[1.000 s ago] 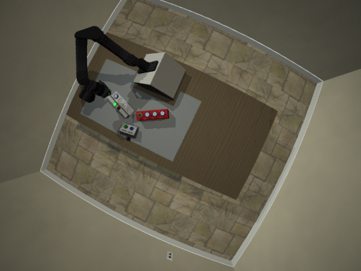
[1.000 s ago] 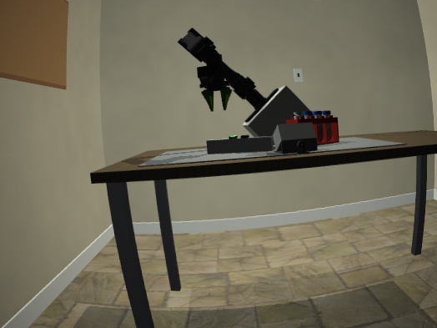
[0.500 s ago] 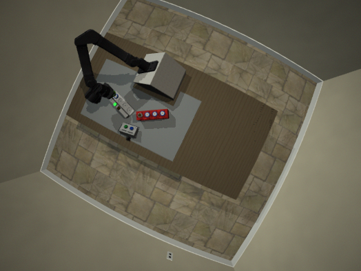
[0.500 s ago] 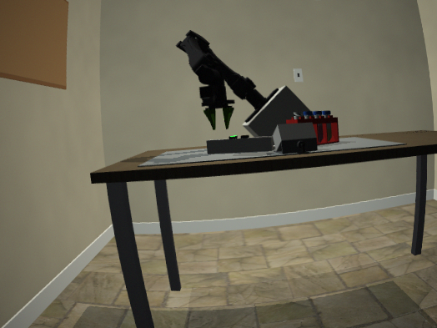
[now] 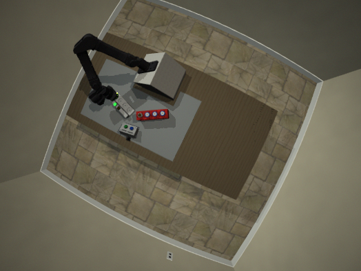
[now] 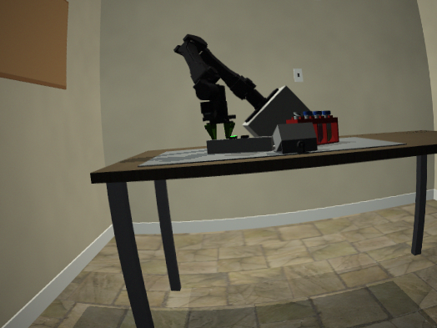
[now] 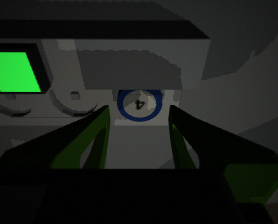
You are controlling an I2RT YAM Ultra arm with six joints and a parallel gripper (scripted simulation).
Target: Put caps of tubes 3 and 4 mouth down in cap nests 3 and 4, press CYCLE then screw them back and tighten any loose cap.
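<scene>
The cap 4 is 2 cm below my hand. The rest, counted from my hand: blue key: 21 cm to the left, 20 cm ahead, 3 cm above; cap 3: 31 cm to the left, 8 cm above, 7 cm ahead; green key: 20 cm ahead, 17 cm to the left, 3 cm above.
</scene>
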